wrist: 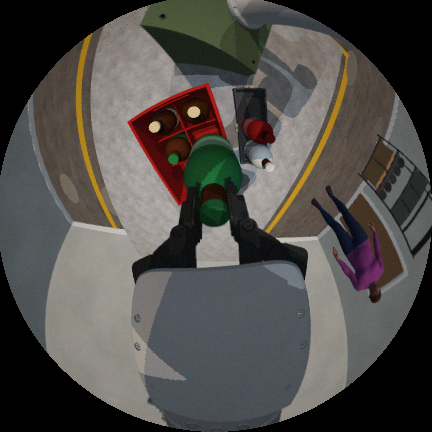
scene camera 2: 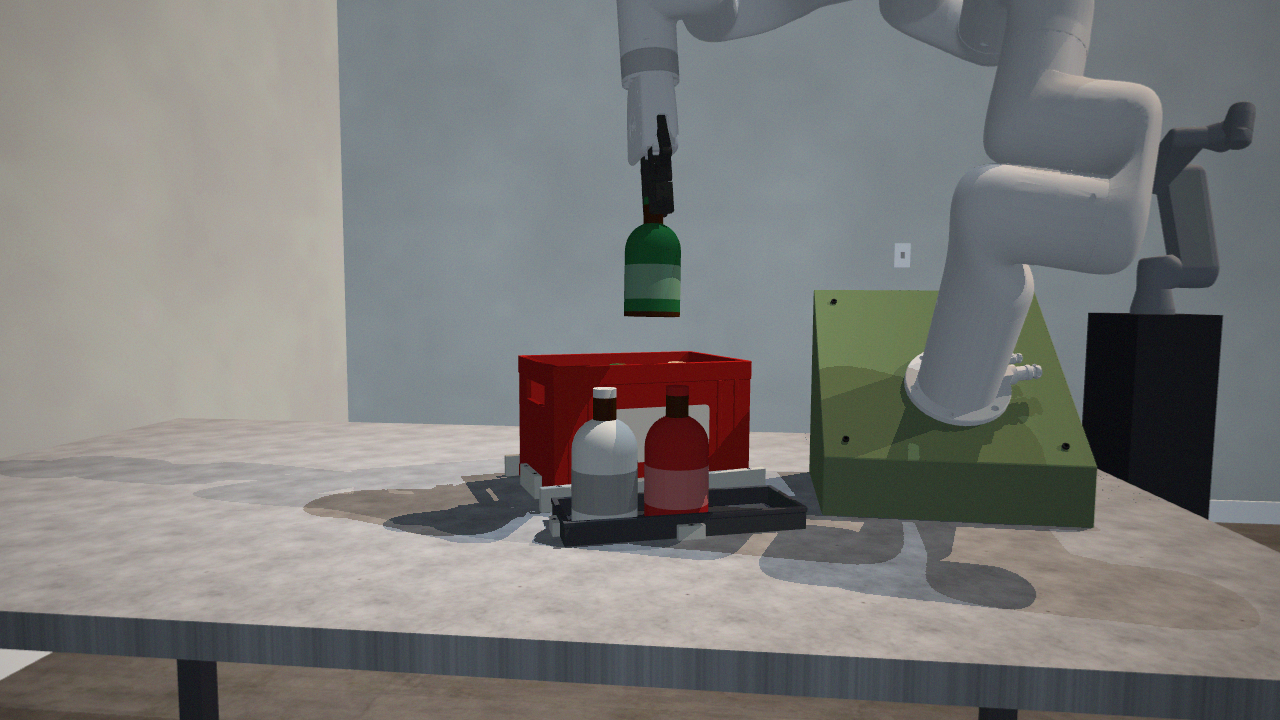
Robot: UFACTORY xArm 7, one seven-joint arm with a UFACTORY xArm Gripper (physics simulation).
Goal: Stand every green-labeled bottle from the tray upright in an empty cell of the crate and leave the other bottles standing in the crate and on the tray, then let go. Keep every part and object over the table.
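Pixels of known places: gripper, fingertip midpoint: [wrist: 212, 194] [scene camera 2: 658, 215]; arm's base, origin of the base link: [scene camera 2: 956, 387].
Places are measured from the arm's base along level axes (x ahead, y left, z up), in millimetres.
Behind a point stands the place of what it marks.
My gripper [scene camera 2: 658, 201] @(z 218, x 376, y -55 mm) [wrist: 212, 194] @(z 218, x 376, y -55 mm) is shut on the neck of a green-labeled bottle [scene camera 2: 652, 268] @(z 148, x 385, y -13 mm) [wrist: 212, 162] @(z 194, x 354, y -55 mm), which hangs upright above the red crate [scene camera 2: 635, 361] @(z 14, x 406, y -191 mm) [wrist: 152, 164] @(z 28, x 436, y -184 mm). In the wrist view the crate holds two brown bottles with cream caps [wrist: 155, 126] @(z 15, x 345, y -169 mm) [wrist: 194, 111] @(z 15, x 316, y -84 mm) and a brown bottle with a green cap [wrist: 177, 150] @(z -15, x 419, y -127 mm). The held bottle hides part of the crate. A white bottle [scene camera 2: 605, 461] @(z -62, x 436, y 158 mm) [wrist: 258, 153] @(z -34, x 420, y 99 mm) and a red bottle [scene camera 2: 676, 456] @(z -61, x 360, y 136 mm) [wrist: 256, 129] @(z -30, x 349, y 75 mm) stand on the black tray [scene camera 2: 756, 519] @(z -133, x 270, y 129 mm) [wrist: 251, 92] @(z -143, x 237, y 80 mm).
The tray lies beside the crate, close to its long side. Pale brackets [scene camera 2: 742, 478] @(z -129, x 262, y -44 mm) line the crate's foot. The green sloped base [scene camera 2: 948, 488] @(z -109, x 39, y 82 mm) [wrist: 205, 35] @(z 46, x 144, y -75 mm) carries the arm at the right in the scene view. The table's front edge [scene camera 2: 537, 648] @(z -155, x 478, y 394 mm) runs across the foreground.
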